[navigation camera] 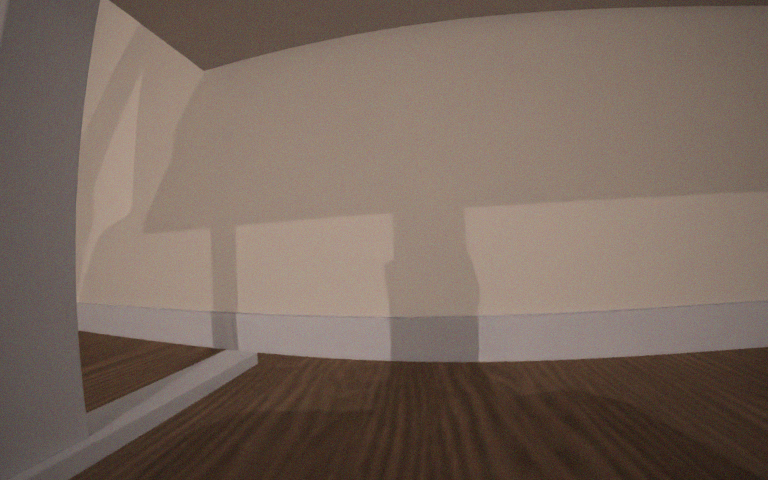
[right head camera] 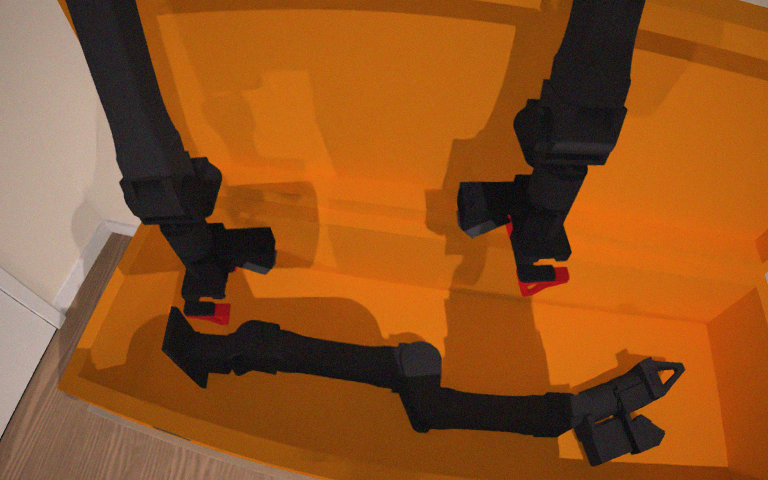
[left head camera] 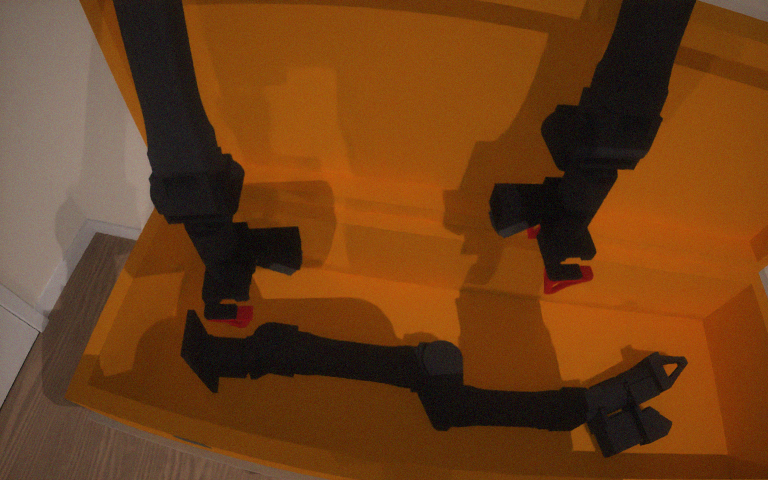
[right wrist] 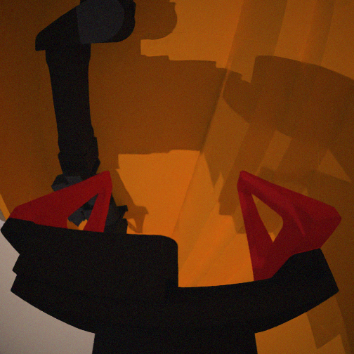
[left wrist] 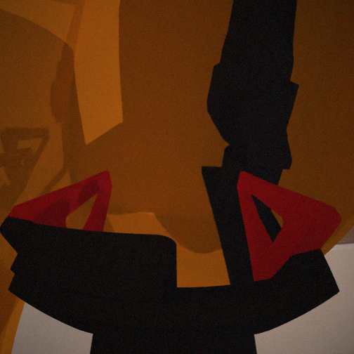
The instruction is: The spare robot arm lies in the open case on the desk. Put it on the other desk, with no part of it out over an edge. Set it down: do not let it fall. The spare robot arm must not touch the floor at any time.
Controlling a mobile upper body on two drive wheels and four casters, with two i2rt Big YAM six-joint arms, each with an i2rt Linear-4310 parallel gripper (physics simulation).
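Places are measured from the left arm's base along level axes (x ahead, y left, z up), in metres.
Where they show: left gripper, fingertip midpoint: [right head camera: 228,296] [left head camera: 244,298]; right gripper, fingertip midpoint: [right head camera: 519,265] [left head camera: 540,264].
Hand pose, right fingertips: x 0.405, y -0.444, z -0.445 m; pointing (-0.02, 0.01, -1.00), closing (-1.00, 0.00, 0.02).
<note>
After its pixels a point has its place.
The spare robot arm [left head camera: 351,359] [right head camera: 334,356] [left wrist: 260,65] [right wrist: 72,95] is black and lies lengthwise in the open orange case [left head camera: 396,113] @(x 0.596, y -0.239, z -0.325 m) [right head camera: 396,113] @(x 0.589, y -0.275, z -0.321 m), its flared base plate at the left and its claw end at the right in the head views. My left gripper [left head camera: 240,294] @(x 0.409, y 0.003, z -0.522 m) [right head camera: 223,291] @(x 0.409, y 0.003, z -0.522 m) [left wrist: 174,177] is open beside the base end. One red finger overlaps the base plate in the left wrist view; I cannot tell if they touch. My right gripper [left head camera: 550,255] @(x 0.405, y -0.444, z -0.445 m) [right head camera: 526,253] @(x 0.405, y -0.444, z -0.445 m) [right wrist: 174,177] is open, apart from the spare arm. The other desk is not seen.
The case's raised lid stands behind my arms. A pale wall [left head camera: 62,113] @(x 1.170, y 0.809, z -0.675 m) [navigation camera: 566,124] @(x 0.832, y -0.616, z -0.951 m) and wooden floor [left head camera: 33,447] @(x 0.228, y 1.089, z -1.410 m) [navigation camera: 453,418] @(x 0.687, y -0.317, z -1.410 m) lie left of the case in the head views. In the navigation view, a grey panel [navigation camera: 39,226] @(x 0.575, y 0.113, z -1.151 m) stands at the left beside a low pale bar [navigation camera: 164,407] @(x 0.691, y 0.073, z -1.390 m).
</note>
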